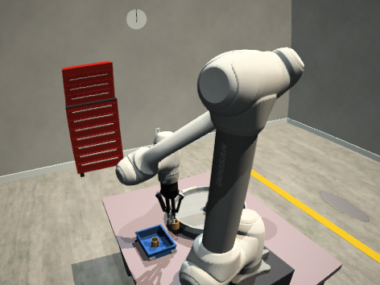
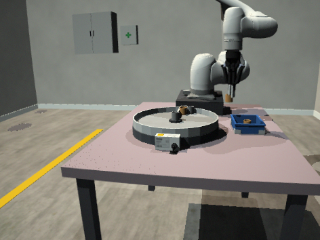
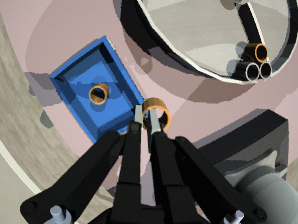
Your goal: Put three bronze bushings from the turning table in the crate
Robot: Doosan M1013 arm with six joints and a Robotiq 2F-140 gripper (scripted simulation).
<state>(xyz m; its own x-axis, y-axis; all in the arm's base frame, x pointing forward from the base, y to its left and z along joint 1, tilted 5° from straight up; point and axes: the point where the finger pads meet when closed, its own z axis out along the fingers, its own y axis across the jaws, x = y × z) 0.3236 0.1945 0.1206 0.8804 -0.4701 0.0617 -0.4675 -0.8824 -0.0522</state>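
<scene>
Now: the blue crate 16 cm below my hand, 9 cm to the left of it and 3 cm ahead of it.
</scene>
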